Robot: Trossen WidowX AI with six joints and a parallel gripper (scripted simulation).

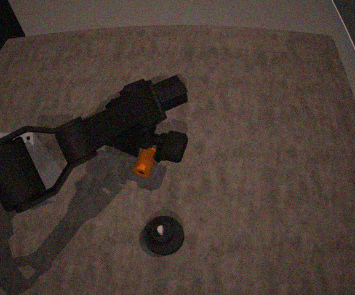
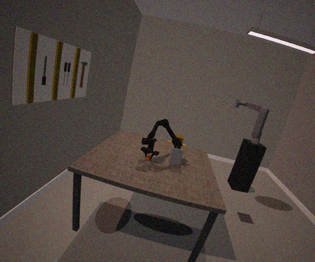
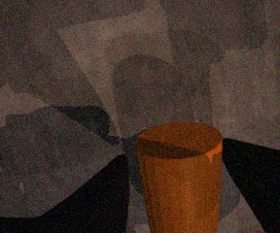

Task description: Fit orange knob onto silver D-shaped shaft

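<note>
Right now the orange knob is 1 cm above my gripper tip. Round my gripper tip: D-shaft pedestal 19 cm to the right, 5 cm ahead, 2 cm above.
</note>
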